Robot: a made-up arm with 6 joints.
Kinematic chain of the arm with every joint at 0, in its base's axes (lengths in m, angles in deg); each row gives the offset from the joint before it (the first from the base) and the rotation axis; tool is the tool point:
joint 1: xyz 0 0 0.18 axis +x
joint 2: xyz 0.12 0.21 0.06 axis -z
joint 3: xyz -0.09 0 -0.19 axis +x
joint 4: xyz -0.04 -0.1 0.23 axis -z
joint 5: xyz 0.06 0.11 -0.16 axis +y
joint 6: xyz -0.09 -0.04 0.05 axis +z
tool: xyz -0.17 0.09 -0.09
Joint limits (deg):
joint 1: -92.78..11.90
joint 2: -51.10..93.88
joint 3: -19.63..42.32
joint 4: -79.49..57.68
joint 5: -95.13..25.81
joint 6: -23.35..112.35
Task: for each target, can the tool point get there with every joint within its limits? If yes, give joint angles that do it. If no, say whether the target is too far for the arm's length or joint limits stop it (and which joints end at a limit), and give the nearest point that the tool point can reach.
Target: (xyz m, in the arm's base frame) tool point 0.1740 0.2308 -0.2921
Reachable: yes | joints -35.85 77.59 32.09 -6.27 -47.80 6.81
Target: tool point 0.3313 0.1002 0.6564
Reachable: no: joint limits stop it (at a limit: joint 1, joint 2, joint 4, joint 5) | nearest point 0.1824 -0.0148 0.3794 | short by 0.335 m
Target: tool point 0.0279 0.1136 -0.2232
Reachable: yes | joints -31.52 -0.18 8.35 22.34 -59.93 -5.50
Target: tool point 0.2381 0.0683 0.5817
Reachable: no: joint limits stop it (at a limit: joint 1, joint 2, joint 4, joint 5) | nearest point 0.1618 -0.0100 0.3870 | short by 0.223 m
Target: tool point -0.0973 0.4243 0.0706
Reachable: yes | joints 2.33 30.16 33.66 14.48 -14.28 14.11
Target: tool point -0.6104 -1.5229 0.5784
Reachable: no: too far | nearest point -0.1285 -0.3591 0.1691 | short by 1.324 m
